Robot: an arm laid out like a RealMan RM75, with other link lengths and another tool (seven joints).
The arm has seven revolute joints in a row. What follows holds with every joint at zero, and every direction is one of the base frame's. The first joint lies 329.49 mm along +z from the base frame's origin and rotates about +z. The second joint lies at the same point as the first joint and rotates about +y. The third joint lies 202.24 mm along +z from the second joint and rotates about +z. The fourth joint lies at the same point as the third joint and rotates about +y. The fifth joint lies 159.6 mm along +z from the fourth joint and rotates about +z. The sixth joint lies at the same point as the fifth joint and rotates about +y. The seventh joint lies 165.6 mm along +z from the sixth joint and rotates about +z. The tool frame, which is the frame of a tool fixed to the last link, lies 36 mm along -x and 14 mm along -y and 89 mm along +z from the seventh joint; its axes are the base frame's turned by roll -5, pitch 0 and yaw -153 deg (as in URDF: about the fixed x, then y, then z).
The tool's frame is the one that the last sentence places.
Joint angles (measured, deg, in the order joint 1, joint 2, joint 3, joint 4, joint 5, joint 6, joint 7), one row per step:
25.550, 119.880, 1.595, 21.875, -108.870, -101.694, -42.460
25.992, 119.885, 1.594, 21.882, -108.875, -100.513, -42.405
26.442, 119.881, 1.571, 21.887, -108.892, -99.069, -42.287
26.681, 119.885, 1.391, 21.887, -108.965, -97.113, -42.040
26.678, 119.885, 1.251, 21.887, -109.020, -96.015, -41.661
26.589, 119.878, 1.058, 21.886, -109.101, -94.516, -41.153
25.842, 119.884, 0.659, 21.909, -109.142, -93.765, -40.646
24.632, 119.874, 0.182, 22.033, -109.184, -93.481, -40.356
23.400, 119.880, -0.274, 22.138, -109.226, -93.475, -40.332
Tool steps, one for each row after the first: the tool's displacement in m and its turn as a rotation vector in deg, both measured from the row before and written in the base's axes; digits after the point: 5 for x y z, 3 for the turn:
-0.00046, 0.00299, -0.00423, -0.690, -0.655, -0.255
-0.00006, 0.00346, -0.00524, -0.890, -0.796, -0.386
0.00162, 0.00377, -0.00775, -1.401, -1.096, -0.789
0.00167, 0.00186, -0.00439, -0.988, -0.471, -0.574
0.00283, 0.00234, -0.00602, -1.335, -0.659, -0.872
0.00467, -0.00029, -0.00398, -1.089, -0.232, -1.025
0.00582, -0.00207, -0.00263, -0.792, -0.045, -1.147
0.00528, -0.00276, -0.00173, -0.449, -0.056, -0.979

